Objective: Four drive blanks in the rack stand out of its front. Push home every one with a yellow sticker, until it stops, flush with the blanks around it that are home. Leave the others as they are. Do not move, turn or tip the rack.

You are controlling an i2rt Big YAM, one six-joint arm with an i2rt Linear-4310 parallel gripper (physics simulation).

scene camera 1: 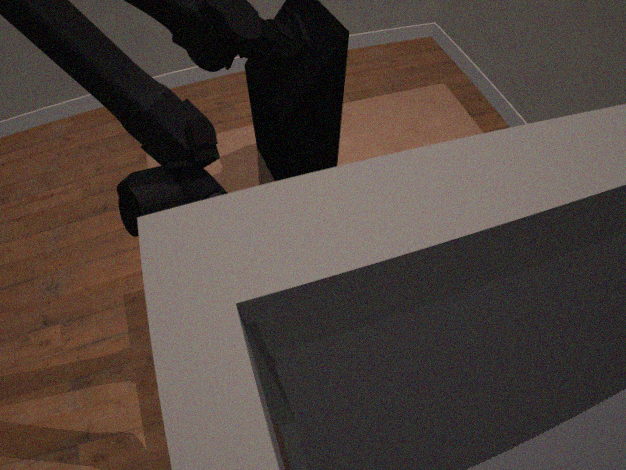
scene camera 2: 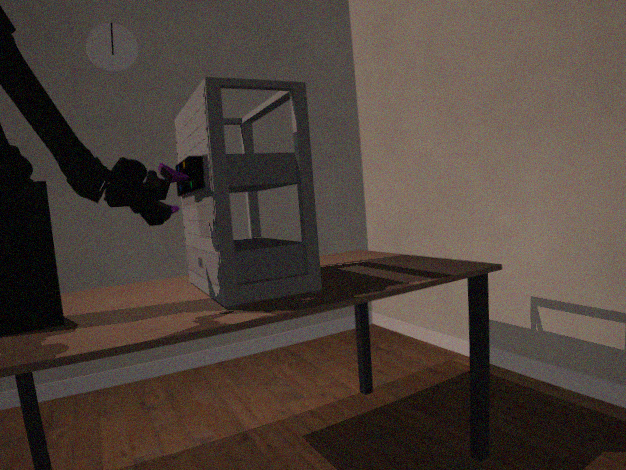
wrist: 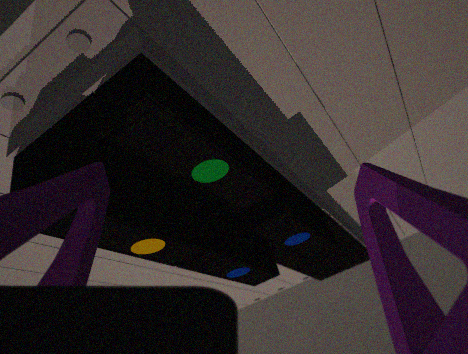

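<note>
The pale grey rack [scene camera 1: 202, 252] [scene camera 2: 308, 202] stands upright on the table. Black drive blanks [scene camera 2: 195, 177] [wrist: 165, 125] stand out of its front in a dark group; their borders are hard to see. In the wrist view their faces carry a yellow sticker [wrist: 148, 246], a green sticker [wrist: 210, 171], a blue sticker [wrist: 238, 272] and another blue sticker [wrist: 297, 239]. My gripper [scene camera 2: 181, 193] [wrist: 232, 177] is open and empty at these faces. In the wrist view its left purple finger overlaps the black faces and its right one is beside their right end. Contact cannot be told. Scene camera 1 hides the fingers.
Pale blank fronts [wrist: 320, 55] surround the dark group. The table [scene camera 2: 404, 275] extends behind the rack and beneath the arm. The black arm [scene camera 1: 101, 75] [scene camera 2: 45, 106] reaches in from the rack's front side, beside its black base column [scene camera 1: 298, 111] [scene camera 2: 25, 252].
</note>
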